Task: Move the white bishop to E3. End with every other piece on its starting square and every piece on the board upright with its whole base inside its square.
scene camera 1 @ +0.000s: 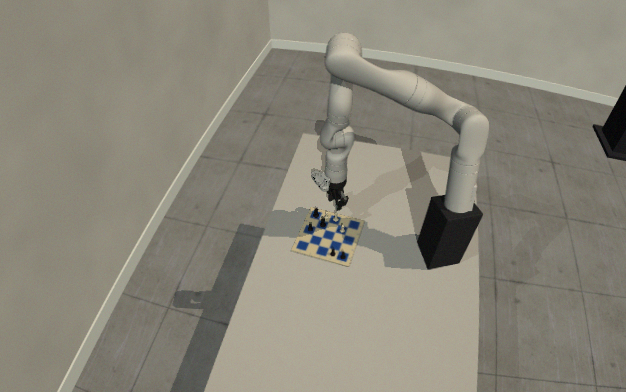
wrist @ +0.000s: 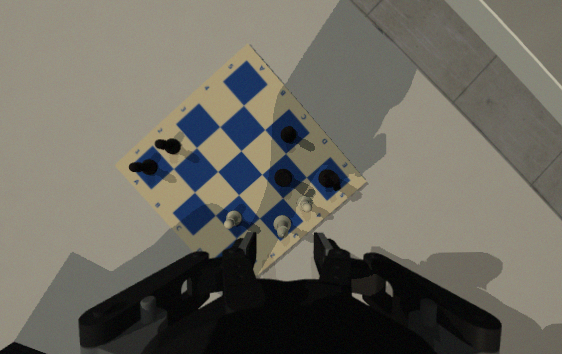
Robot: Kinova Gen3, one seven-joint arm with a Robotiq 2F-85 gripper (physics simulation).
Note:
In view: my gripper (wrist: 285, 244) and a chessboard (scene camera 1: 318, 243).
The chessboard also shows in the wrist view (wrist: 229, 129).

